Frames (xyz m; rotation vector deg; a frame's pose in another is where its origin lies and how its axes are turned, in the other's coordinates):
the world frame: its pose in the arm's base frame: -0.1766 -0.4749 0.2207 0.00 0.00 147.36
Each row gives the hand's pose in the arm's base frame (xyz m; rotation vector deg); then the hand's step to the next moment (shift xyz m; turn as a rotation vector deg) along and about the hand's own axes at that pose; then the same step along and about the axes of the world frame.
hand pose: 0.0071 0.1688 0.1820 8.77 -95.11 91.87
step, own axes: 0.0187 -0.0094 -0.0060 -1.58 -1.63 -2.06
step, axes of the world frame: 0.0098 -0.0075 0.0179 -2.04 -2.29 0.06
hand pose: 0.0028 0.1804 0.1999 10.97 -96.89 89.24
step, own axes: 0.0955 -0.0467 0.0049 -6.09 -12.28 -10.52
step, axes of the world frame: 0.0437 0.0005 0.0970 -11.36 -12.19 4.57
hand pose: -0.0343 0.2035 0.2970 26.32 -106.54 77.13
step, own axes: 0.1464 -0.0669 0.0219 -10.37 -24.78 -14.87
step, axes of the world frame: 0.0340 0.0495 0.1509 -22.86 -17.98 9.83
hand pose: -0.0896 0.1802 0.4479 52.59 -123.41 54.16
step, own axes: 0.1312 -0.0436 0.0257 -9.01 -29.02 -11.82
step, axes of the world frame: -0.0070 0.0998 0.0988 -27.06 -14.71 10.69
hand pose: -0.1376 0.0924 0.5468 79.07 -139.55 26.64
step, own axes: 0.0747 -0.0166 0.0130 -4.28 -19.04 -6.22
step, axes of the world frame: -0.0182 0.0724 0.0212 -17.97 -7.54 6.31
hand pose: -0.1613 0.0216 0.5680 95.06 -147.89 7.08
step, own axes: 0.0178 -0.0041 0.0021 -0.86 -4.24 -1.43
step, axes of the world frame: -0.0066 0.0172 -0.0001 -4.01 -1.59 1.46
